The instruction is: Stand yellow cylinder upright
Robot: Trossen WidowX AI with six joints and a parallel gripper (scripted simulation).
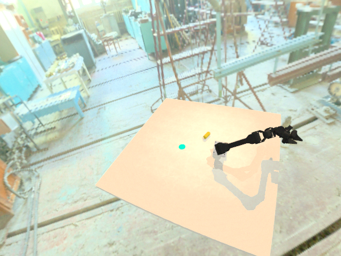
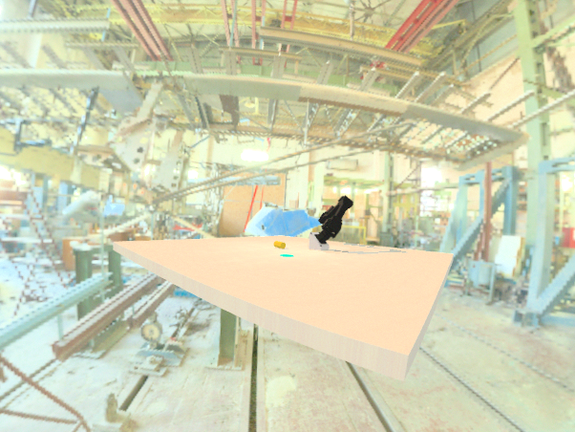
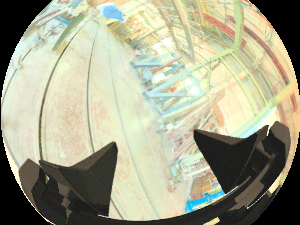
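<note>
My gripper tip is now 730 mm short of the yellow tall cylinder, 40 mm to the right of it and 100 mm above it. Also, from my gripper tip: cyan circle: 900 mm ahead, 220 mm to the left, 120 mm below.
</note>
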